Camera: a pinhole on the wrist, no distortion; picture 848 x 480 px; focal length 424.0 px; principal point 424.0 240.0 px. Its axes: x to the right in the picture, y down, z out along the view. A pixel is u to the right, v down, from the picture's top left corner.
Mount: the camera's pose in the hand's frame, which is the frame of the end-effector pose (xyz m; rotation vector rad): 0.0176 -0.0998 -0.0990 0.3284 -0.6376 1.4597
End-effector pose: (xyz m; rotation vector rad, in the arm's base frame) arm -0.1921 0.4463 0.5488 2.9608 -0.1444 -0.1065
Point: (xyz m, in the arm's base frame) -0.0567 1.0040 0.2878
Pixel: 185 87
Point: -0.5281 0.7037 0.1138
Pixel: 524 410
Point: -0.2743 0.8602 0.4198
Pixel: 217 326
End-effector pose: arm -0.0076 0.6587 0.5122 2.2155 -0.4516 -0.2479
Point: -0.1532 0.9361 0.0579
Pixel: 267 394
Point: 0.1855 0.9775 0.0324
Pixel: 28 109
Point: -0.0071 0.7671 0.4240
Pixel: 516 429
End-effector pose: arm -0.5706 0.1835 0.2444 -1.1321 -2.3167 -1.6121
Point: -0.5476 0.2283 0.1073
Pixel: 759 344
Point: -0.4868 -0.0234 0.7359
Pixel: behind the camera
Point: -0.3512 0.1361 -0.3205
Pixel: outside the picture
